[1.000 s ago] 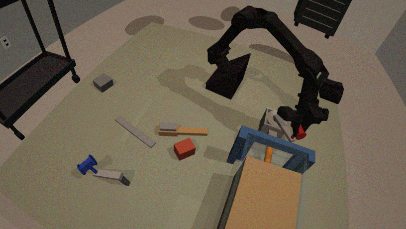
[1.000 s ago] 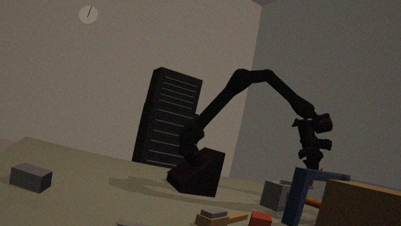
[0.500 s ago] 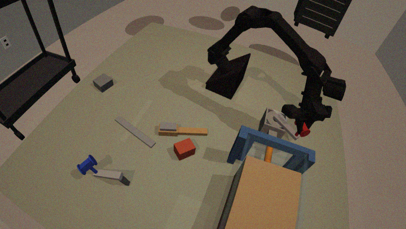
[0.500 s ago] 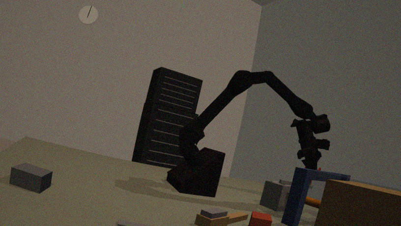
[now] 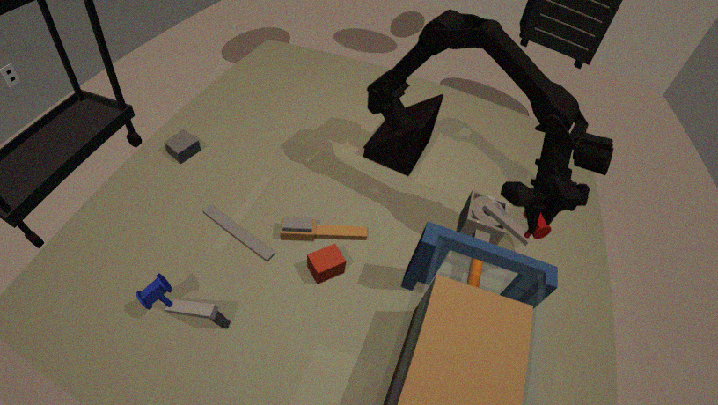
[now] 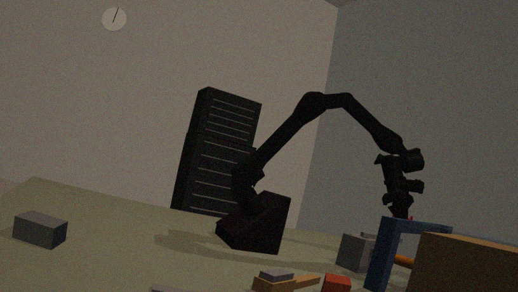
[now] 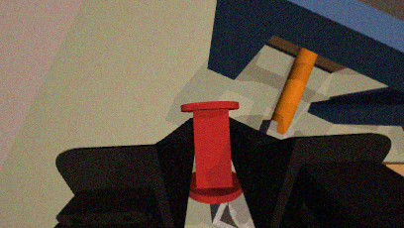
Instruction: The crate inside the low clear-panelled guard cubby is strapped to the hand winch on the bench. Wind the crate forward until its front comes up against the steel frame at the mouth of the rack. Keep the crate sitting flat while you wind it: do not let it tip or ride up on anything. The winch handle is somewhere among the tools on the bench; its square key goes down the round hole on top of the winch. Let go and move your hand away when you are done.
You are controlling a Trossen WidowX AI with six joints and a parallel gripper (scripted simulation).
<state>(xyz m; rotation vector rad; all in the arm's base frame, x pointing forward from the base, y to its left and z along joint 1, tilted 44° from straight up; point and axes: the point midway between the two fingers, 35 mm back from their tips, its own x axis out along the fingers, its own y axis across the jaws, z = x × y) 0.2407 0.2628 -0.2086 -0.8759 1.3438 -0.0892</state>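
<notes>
The red-knobbed winch handle lies 3 cm behind my gripper tip, 4 cm to the right of it and 3 cm below it. Also, from my gripper tip: grey winch (8 cm behind, 10 cm to the right, 10 cm below); then red knob (1 cm behind, 1 cm to the right); then brown crate (32 cm ahead, 10 cm to the right, 9 cm below).
</notes>
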